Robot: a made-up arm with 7 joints.
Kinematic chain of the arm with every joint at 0, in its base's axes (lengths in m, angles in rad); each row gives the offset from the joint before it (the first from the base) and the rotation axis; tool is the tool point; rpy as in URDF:
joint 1: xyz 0 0 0.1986 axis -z
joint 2: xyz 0 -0.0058 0.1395 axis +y
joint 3: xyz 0 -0.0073 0.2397 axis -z
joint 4: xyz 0 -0.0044 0.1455 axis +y
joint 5: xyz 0 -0.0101 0.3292 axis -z
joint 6: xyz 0 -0.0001 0.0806 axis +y
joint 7: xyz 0 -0.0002 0.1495 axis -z
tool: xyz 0 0 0 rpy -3.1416 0 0
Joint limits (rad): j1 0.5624..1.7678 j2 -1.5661..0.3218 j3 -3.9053..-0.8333 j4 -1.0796..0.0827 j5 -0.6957..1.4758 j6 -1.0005..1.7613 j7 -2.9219..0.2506
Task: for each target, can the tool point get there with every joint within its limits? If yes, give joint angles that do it. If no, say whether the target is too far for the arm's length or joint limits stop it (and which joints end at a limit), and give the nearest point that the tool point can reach.
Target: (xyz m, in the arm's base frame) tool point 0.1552 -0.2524 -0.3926
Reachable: no: joint limits stop it (at a limit: joint 1, joint 2, joint 3, joint 4, joint 6) | nearest point -0.6224 -0.0096 -0.0199 | short by 0.896 m
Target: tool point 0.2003 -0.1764 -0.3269
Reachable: no: joint limits stop it (at a limit: joint 1, joint 2, joint 3, joint 4, joint 6) | nearest point -0.6223 -0.0054 -0.0222 | short by 0.894 m
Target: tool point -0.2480 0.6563 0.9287
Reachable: yes | joints 1.2016 -1.0088 -3.6235 -0.1083 0.7339 -0.6007 -0.5472
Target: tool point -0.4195 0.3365 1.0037
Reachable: yes | joints 0.7001 -0.7684 -2.8174 -0.4618 0.0663 1.2975 -0.3423
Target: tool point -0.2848 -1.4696 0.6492
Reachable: no: too far | nearest point -0.1284 -0.6626 0.7540 | short by 0.829 m
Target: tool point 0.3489 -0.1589 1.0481
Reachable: yes | joints 0.8961 0.1761 -3.4481 -0.8438 0.7435 1.3559 -0.5129
